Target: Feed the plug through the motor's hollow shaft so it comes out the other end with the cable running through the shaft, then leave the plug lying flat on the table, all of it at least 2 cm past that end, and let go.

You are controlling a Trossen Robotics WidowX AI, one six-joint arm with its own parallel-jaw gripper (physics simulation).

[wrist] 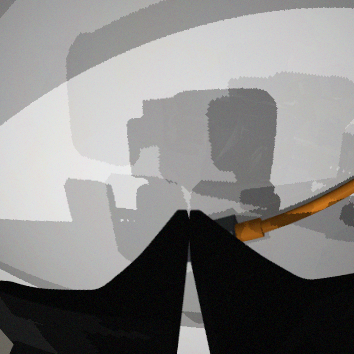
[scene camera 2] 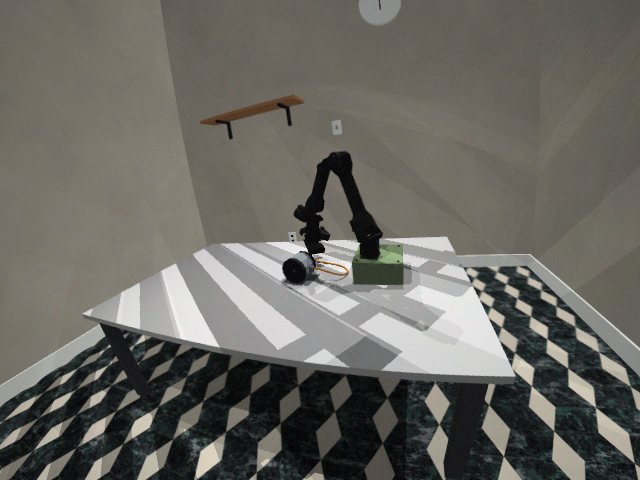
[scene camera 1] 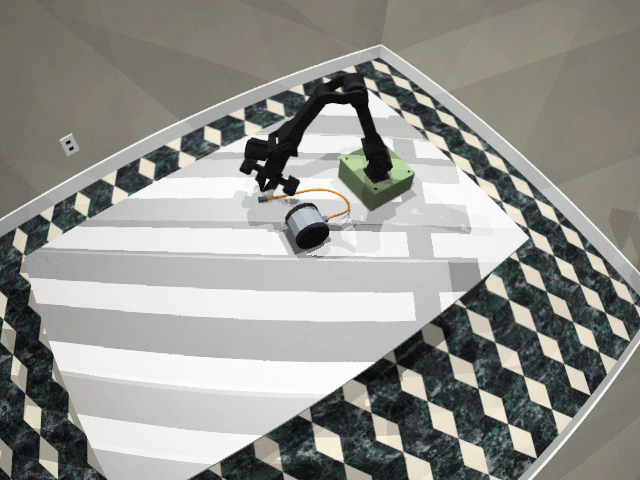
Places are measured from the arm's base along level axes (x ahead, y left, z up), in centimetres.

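Where they show: gripper, between the fingertips: point(wrist: 187, 219) point(scene camera 1: 262, 191); arm's base, origin of its link: point(scene camera 2: 370, 255) point(scene camera 1: 376, 173).
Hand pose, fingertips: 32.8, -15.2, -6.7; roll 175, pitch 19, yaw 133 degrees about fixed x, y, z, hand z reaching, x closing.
Each offset is from my fingertips to the top centre of the thing, as dx, dy, dz. Level surfaces: height alone.
The dark grey plug {+0.9, +2.1, -0.7} point(scene camera 1: 262, 198) point(wrist: 227, 223) lies on the table at the end of the orange cable point(scene camera 1: 325, 190) point(scene camera 2: 338, 266) point(wrist: 310, 209). In the wrist view the fingers hide most of it. The cable curves round to the near side of the grey motor {-5.4, +20.6, +8.1} point(scene camera 1: 306, 223) point(scene camera 2: 299, 266), which lies on its side with a black end face. Whether the cable passes into the shaft cannot be told. My gripper point(scene camera 1: 263, 189) point(scene camera 2: 312, 253) point(wrist: 187, 219) is shut with nothing between its fingertips. It hangs above the plug, and in scene camera 1 its tips show just behind the plug.
The arm stands on a green base block point(scene camera 1: 374, 193) point(scene camera 2: 377, 272), to the right of the motor and the cable loop. The white table {dz -2.1} point(scene camera 1: 232, 320) point(scene camera 2: 439, 356) carries them all, with striped shadows across it. A wooden shelf point(scene camera 2: 253, 110) hangs on the wall.
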